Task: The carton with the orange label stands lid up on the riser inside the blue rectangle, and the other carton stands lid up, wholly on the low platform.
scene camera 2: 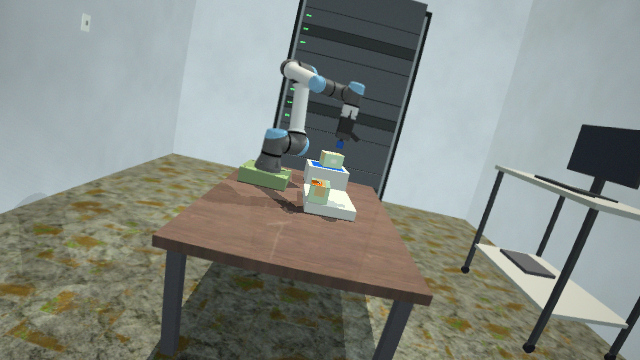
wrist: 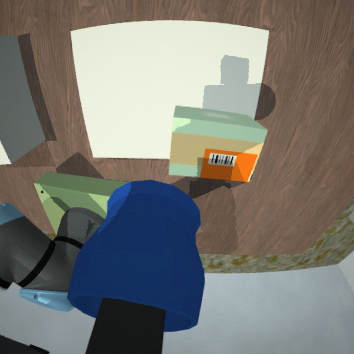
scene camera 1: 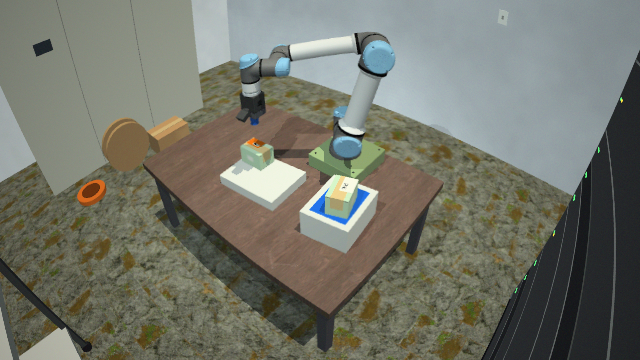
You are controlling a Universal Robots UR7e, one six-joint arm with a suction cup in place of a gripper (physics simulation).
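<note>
The carton with the orange label (scene camera 1: 257, 157) (scene camera 2: 319, 193) (wrist: 215, 142) stands upright, label on top, near one corner of the low white platform (scene camera 1: 280, 184) (scene camera 2: 330, 211) (wrist: 130, 90). Whether its base lies wholly on the platform is hard to tell. The other carton (scene camera 1: 341, 200) (scene camera 2: 332, 160), pale green with tan tape and a white label on top, stands upright on the white riser (scene camera 1: 325, 232) (scene camera 2: 326, 177) (wrist: 20, 95), inside the blue rectangle (scene camera 1: 364, 195). My suction cup (scene camera 1: 254, 121) (scene camera 2: 340, 144) (wrist: 155, 205) is open, holds nothing and hangs above and apart from the orange-label carton.
The arm's green base block (scene camera 1: 320, 157) (scene camera 2: 262, 177) (wrist: 75, 185) sits on the wooden table (scene camera 1: 240, 240) (scene camera 2: 280, 250) behind the platform and riser. The riser stands beside the platform, with a gap between them. A wheeled cart (scene camera 2: 575, 300) stands apart on the floor.
</note>
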